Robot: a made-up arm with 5 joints.
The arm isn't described. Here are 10 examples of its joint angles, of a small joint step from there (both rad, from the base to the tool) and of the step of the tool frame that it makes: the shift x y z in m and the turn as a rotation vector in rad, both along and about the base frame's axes.
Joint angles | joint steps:
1: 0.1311 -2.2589 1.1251 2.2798 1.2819 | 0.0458 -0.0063 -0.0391 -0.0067 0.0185
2: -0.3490 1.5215 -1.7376 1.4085 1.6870 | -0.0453 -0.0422 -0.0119 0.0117 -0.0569
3: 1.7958 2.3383 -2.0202 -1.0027 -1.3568 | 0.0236 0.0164 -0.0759 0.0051 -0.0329
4: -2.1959 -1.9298 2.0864 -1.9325 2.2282 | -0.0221 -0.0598 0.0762 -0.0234 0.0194
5: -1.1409 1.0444 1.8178 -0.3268 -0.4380 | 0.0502 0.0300 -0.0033 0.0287 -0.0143
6: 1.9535 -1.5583 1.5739 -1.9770 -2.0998 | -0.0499 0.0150 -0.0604 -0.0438 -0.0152
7: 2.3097 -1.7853 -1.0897 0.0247 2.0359 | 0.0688 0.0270 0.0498 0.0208 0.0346
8: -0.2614 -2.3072 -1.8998 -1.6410 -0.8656 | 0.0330 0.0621 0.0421 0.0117 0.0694
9: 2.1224 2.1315 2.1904 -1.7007 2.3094 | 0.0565 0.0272 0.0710 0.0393 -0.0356
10: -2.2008 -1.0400 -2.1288 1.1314 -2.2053 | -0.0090 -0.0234 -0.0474 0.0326 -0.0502
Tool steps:
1: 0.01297 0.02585 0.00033 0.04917 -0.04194 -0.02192
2: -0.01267 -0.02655 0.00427 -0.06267 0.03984 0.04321
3: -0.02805 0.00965 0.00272 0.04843 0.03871 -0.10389
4: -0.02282 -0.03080 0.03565 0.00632 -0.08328 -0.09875
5: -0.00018 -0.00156 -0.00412 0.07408 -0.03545 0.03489
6: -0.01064 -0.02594 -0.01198 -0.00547 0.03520 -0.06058
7: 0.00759 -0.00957 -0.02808 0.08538 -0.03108 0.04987
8: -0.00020 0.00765 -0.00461 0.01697 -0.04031 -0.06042
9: -0.00243 -0.01740 0.02935 0.09851 -0.05301 0.02233
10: 0.00079 -0.00249 0.01195 0.04658 0.03315 0.03099
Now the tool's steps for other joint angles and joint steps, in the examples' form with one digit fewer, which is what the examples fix.
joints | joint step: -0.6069 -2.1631 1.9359 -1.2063 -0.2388 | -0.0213 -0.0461 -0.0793 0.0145 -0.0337
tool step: 0.0046 0.0013 0.0046 -0.0552 -0.0410 0.0208
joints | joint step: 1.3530 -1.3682 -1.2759 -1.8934 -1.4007 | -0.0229 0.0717 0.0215 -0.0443 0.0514
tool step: -0.0057 -0.0110 -0.0091 -0.0703 0.0288 -0.0761
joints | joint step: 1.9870 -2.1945 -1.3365 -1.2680 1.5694 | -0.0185 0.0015 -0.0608 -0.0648 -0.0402
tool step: -0.0080 0.0256 -0.0090 -0.0339 -0.0390 -0.0963
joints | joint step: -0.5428 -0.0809 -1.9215 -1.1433 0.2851 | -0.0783 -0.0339 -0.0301 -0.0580 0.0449
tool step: 0.0058 -0.0224 0.0224 -0.0230 -0.0070 -0.0492
